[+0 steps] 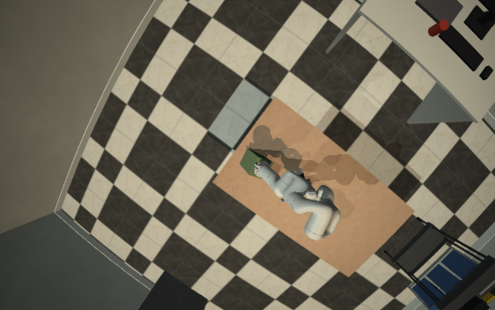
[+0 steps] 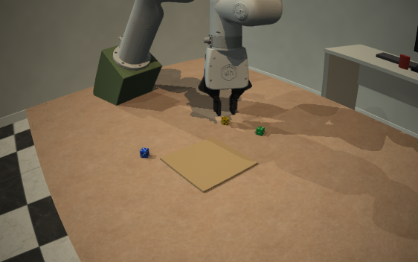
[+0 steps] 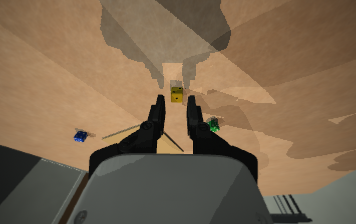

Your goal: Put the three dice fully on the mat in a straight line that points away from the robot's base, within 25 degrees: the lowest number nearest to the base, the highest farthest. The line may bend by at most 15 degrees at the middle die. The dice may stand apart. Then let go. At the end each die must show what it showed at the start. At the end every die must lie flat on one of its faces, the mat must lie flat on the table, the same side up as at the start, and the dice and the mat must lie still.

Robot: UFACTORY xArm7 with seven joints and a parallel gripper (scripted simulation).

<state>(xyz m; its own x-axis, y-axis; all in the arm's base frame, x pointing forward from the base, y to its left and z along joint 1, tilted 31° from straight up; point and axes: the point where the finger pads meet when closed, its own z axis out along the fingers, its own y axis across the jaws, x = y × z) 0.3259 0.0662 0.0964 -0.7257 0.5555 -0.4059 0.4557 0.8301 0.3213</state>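
Now: the yellow die 4 cm below my hand. Round my hand: tan mat 10 cm ahead, 15 cm to the right, 5 cm below; then blue die 1 cm behind, 23 cm to the right, 4 cm below; then green die 10 cm ahead, 2 cm to the left, 4 cm below.
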